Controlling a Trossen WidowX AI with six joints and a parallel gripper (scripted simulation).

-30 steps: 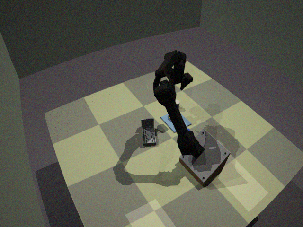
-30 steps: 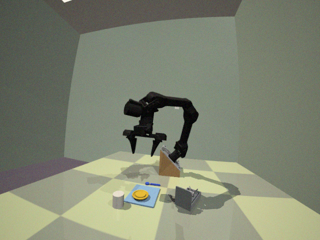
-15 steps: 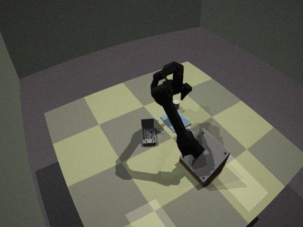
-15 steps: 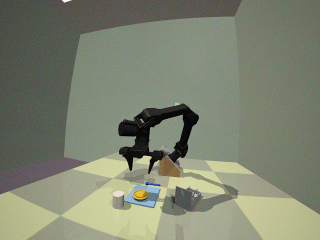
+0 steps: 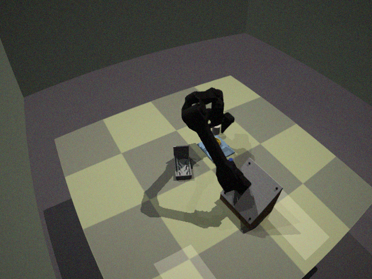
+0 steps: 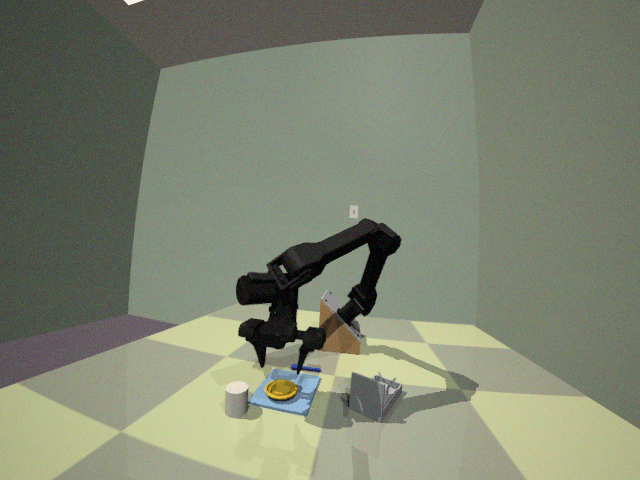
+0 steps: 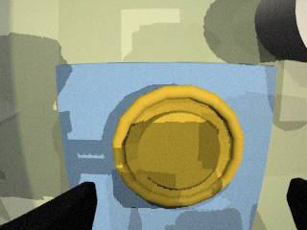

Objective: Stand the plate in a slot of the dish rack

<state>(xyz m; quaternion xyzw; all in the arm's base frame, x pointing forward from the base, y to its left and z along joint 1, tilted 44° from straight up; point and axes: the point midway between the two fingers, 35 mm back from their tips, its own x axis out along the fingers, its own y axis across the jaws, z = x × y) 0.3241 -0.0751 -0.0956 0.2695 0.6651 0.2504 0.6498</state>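
The yellow plate lies 5 cm below my gripper tip. Also, from my gripper tip: blue mat: 6 cm below, 3 cm behind, 1 cm to the left; then grey dish rack: 22 cm to the left, 4 cm below, 4 cm behind; then small blue spoon: 13 cm behind, 6 cm below, 2 cm to the left.
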